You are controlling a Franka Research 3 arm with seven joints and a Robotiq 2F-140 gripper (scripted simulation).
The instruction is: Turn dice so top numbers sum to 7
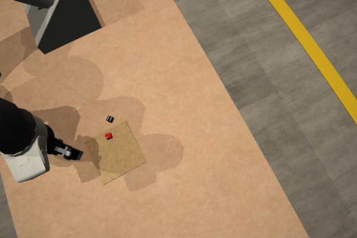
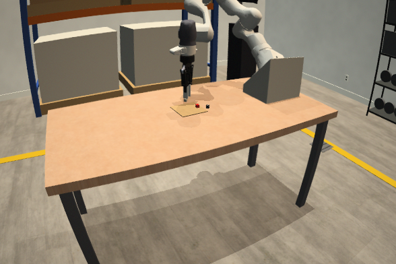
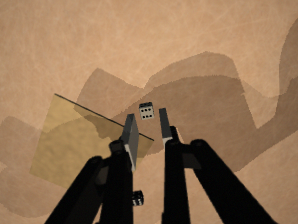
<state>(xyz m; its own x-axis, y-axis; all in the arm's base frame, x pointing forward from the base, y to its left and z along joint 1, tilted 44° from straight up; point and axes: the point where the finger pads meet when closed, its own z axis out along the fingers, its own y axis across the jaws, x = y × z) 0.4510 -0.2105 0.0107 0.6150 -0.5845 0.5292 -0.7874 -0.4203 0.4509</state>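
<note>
Now: the white die 10 mm ahead of my hand and 50 mm below it. Also, from my hand: black die 50 mm behind, 130 mm to the left, 50 mm below; then red die 110 mm to the left, 50 mm below; then tan mat 50 mm ahead, 100 mm to the left, 60 mm below.
</note>
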